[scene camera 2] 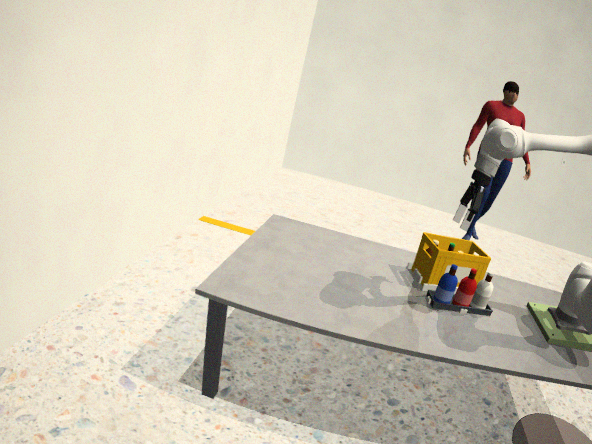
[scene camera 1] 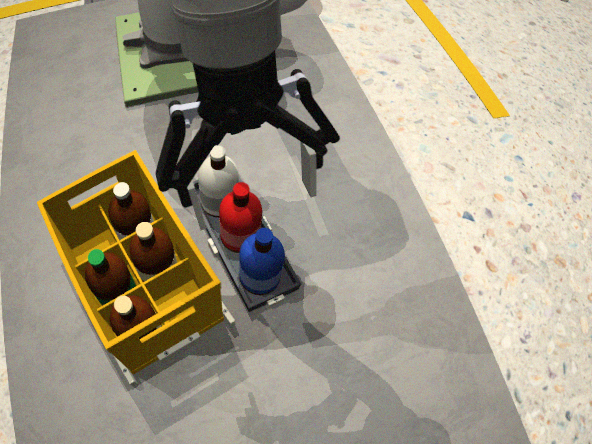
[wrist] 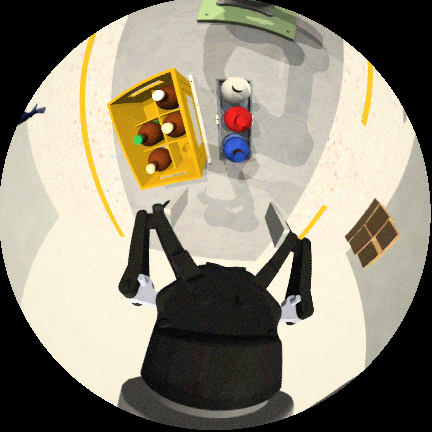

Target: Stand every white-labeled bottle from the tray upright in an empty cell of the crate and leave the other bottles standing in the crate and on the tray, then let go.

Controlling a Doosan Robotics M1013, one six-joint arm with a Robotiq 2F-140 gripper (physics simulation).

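Frame: origin at the arm's base, x right, y ahead, z up, level; centimetres.
Where they show: gripper, fingertip midpoint: [scene camera 2: 459,225] [scene camera 1: 255,203] [wrist: 227,201]; arm's base, link origin: [scene camera 2: 568,321] [scene camera 1: 175,39].
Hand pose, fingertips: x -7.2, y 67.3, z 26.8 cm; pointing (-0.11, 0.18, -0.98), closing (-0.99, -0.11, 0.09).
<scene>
Things, the pixels of their centre, and the offset from my fingertips. "spot": a spot on its surface instead. Level surfaces: height alone.
- white bottle, body centre: [scene camera 1: 218,178] [wrist: 235,89] [scene camera 2: 483,290] dx +2.1, dy -19.6, dz -22.0 cm
- dark tray, surface spot: [scene camera 1: 250,303] [wrist: 222,153] spot: dx +0.1, dy +1.9, dz -29.8 cm
- red bottle, body centre: [scene camera 1: 240,213] [wrist: 237,118] [scene camera 2: 467,287] dx -0.5, dy -11.6, dz -22.0 cm
- blue bottle, body centre: [scene camera 1: 261,257] [wrist: 235,148] [scene camera 2: 447,284] dx -2.5, dy -2.9, dz -22.0 cm
- yellow crate, body centre: [scene camera 1: 167,252] [wrist: 185,127] [scene camera 2: 453,270] dx +12.7, dy -6.1, dz -21.5 cm
- green-capped, body centre: [scene camera 1: 108,277] [wrist: 150,133] dx +23.2, dy -3.4, dz -21.7 cm
- grey table, surface height: dz -30.2 cm
A white bottle [scene camera 1: 218,182] [scene camera 2: 483,292] [wrist: 235,91] with a pale label stands on the dark tray [scene camera 1: 250,303] [wrist: 220,150], beside a red bottle [scene camera 1: 240,215] [scene camera 2: 465,291] [wrist: 237,120] and a blue bottle [scene camera 1: 261,260] [scene camera 2: 446,287] [wrist: 236,148]. The yellow crate [scene camera 1: 202,311] [scene camera 2: 431,267] [wrist: 142,181] holds several upright brown bottles, one green-capped [scene camera 1: 106,275] [wrist: 150,134], the others white- or cream-capped. In scene camera 1, its far-left and near-right cells are empty. My gripper [scene camera 1: 248,195] [scene camera 2: 463,219] [wrist: 227,201] is open and empty, high above the table.
The crate and tray stand side by side on the grey table [scene camera 1: 350,320] [scene camera 2: 310,265]. The arm's green base plate [scene camera 1: 160,95] [scene camera 2: 555,330] is beyond them. A person in red [scene camera 2: 500,111] stands behind the arm. A divided brown box [wrist: 372,233] is at the right in the wrist view.
</scene>
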